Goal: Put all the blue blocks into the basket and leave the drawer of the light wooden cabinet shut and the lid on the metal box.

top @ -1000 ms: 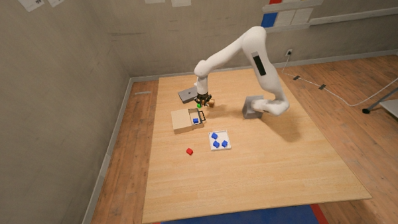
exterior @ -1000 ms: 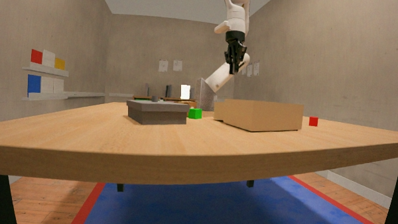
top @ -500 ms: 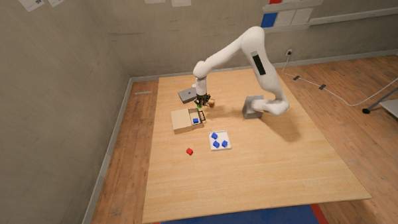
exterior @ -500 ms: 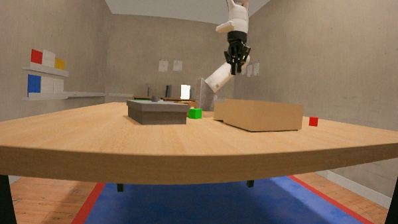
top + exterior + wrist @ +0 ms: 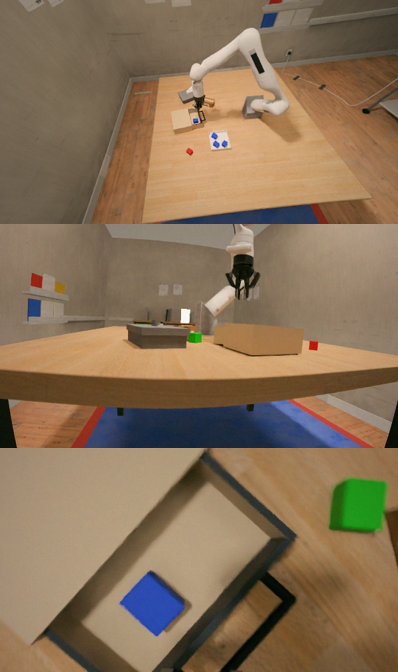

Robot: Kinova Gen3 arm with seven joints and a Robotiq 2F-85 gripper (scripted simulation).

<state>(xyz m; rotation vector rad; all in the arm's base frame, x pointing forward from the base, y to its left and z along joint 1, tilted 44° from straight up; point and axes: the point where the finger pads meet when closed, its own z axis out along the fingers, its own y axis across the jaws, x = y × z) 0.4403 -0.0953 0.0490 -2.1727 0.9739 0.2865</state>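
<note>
Now: hand 150 mm above the drawer, 50 mm short of it and 10 mm to the left of it. From my hand the other things lie so: brown cardboard box (170 mm to the right, 150 mm below, 110 mm behind); then light wooden cabinet (150 mm below, 110 mm ahead, 10 mm to the right); then green block (170 mm below, 160 mm to the right, 20 mm behind).
</note>
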